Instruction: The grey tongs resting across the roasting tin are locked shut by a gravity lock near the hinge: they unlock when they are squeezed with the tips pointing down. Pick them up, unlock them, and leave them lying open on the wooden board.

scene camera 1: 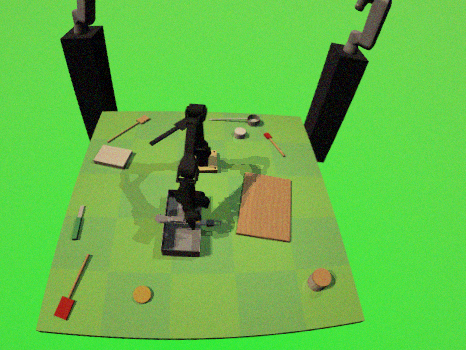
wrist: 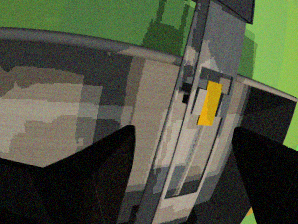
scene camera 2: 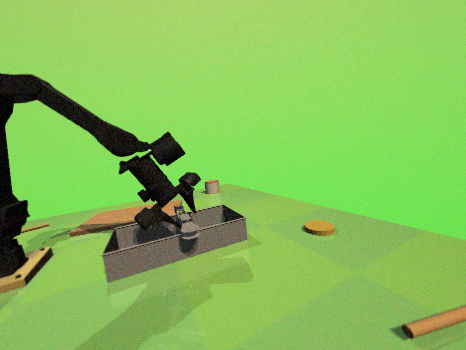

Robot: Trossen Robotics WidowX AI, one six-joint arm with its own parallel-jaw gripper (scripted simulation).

same spot on wooden board: [scene camera 2: 107, 220] = [scene camera 1: 257, 187]
